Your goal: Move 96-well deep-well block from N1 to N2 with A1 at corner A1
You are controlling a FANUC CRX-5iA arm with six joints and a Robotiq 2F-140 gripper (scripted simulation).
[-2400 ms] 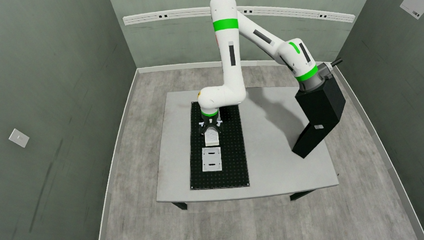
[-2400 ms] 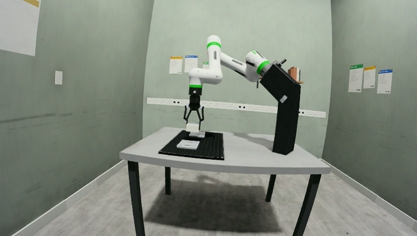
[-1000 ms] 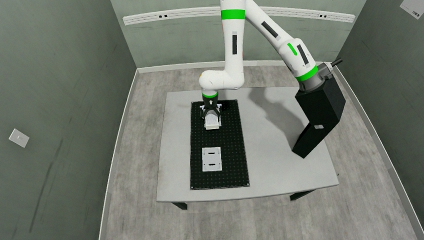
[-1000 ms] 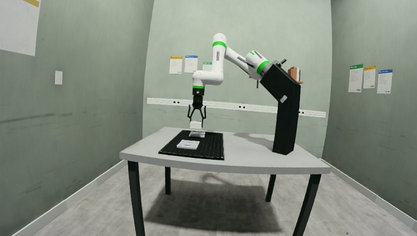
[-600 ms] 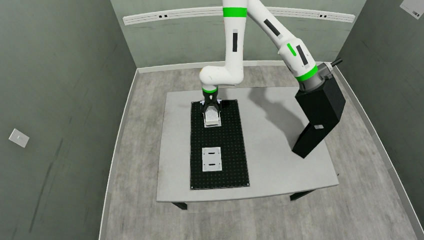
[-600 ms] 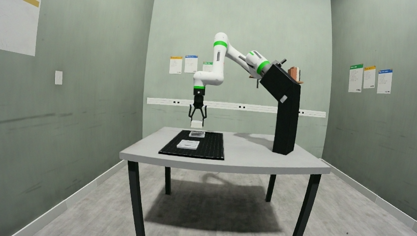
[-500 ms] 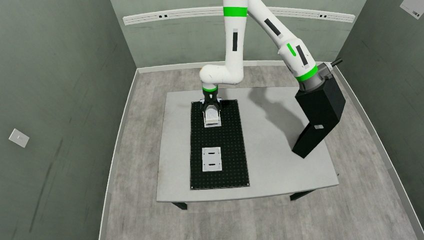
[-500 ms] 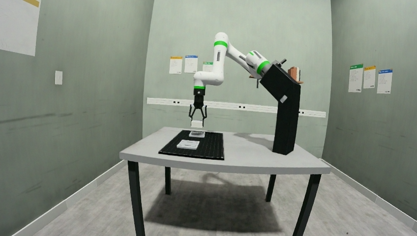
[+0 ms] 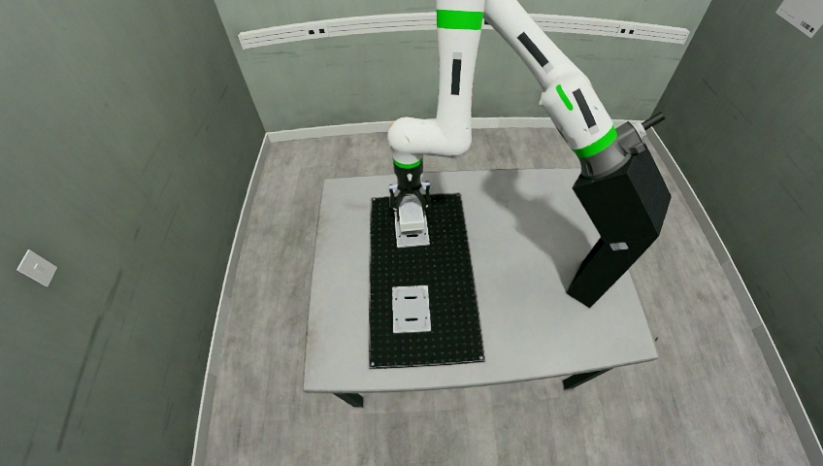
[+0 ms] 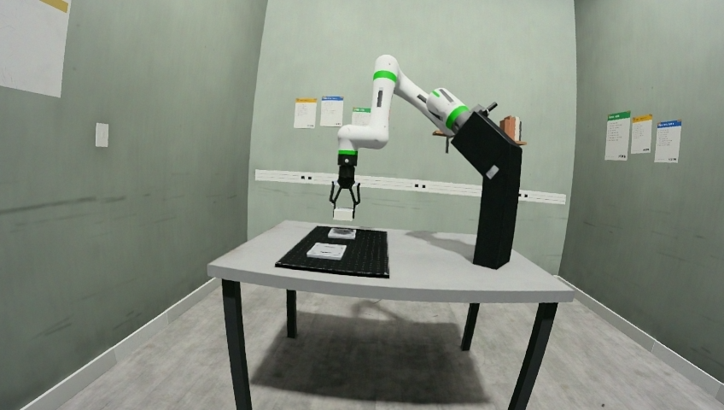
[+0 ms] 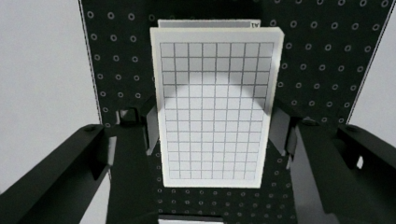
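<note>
The white 96-well deep-well block lies 1 cm below my hand. The rest, counted from my hand: plate nest N2: 10 cm below; then plate nest N1: 33 cm to the left, 10 cm below, 3 cm ahead.
</note>
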